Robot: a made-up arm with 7 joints. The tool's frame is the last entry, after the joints.
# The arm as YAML. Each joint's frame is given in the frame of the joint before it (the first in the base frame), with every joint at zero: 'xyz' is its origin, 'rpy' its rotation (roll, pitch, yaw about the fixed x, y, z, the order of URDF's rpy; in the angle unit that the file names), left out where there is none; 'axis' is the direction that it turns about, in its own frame. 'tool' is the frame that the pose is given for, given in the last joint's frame.
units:
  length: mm
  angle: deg
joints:
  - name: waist
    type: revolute
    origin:
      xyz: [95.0, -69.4, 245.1]
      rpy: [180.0, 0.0, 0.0]
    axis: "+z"
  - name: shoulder
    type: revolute
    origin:
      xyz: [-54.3, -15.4, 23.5]
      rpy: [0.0, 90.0, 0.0]
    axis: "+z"
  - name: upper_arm
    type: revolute
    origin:
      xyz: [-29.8, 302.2, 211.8]
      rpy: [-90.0, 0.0, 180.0]
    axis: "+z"
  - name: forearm
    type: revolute
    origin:
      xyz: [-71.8, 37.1, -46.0]
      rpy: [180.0, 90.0, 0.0]
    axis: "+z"
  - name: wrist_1
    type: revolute
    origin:
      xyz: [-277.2, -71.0, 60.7]
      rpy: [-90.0, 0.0, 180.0]
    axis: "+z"
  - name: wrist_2
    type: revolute
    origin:
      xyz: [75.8, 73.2, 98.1]
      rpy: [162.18, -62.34, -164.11]
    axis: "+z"
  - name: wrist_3
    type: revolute
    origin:
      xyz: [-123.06, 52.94, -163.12]
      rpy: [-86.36, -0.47, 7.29]
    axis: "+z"
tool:
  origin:
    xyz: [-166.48, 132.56, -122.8]
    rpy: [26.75, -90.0, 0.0]
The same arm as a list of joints. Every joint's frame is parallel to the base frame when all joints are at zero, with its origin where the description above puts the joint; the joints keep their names.
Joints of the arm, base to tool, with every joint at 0 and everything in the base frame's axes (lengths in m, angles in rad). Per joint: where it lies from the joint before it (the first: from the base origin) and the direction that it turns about. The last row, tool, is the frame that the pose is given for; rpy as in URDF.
waist: xyz 0.095 -0.0694 0.2451 axis -z
shoulder: xyz -0.0543 0.0154 -0.0235 axis +x
upper_arm: xyz 0.2118 -0.3022 -0.0298 axis +y
forearm: xyz -0.0371 -0.046 0.0718 axis +z
wrist_1: xyz -0.071 0.2772 0.0607 axis -x
wrist_2: xyz -0.0981 0.0758 -0.0732 axis 0.441986 -0.894772 -0.063498
wrist_3: xyz 0.0294 0.2009 -0.0577 axis 0.0001 0 -1
tool: xyz 0.089 0.1933 0.1228 rpy 0.1194 1.5707 0.1195

